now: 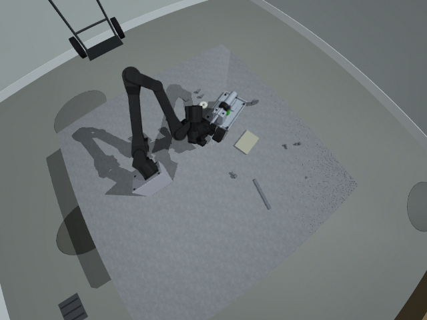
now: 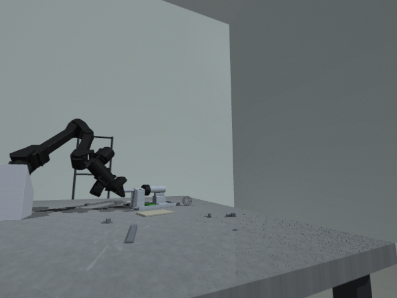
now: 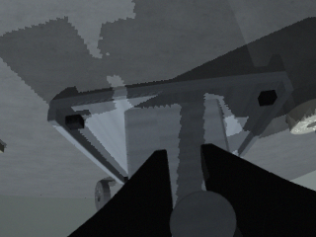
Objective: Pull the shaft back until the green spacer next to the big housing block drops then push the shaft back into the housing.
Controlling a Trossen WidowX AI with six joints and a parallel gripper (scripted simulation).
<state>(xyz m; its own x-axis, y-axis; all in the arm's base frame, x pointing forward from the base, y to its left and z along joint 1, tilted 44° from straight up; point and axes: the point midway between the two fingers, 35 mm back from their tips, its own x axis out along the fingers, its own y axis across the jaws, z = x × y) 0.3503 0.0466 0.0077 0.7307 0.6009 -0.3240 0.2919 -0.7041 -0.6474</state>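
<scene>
My gripper tip is 5 cm short of the grey shaft, 3 cm below it and 2 cm to the right of it. Also, from my gripper tip: green spacer (13 cm ahead, 5 cm below, 4 cm to the left); then white ring (15 cm to the left, 6 cm ahead, 5 cm below); then dark spacer (10 cm ahead, 3 cm to the left, 2 cm above).
</scene>
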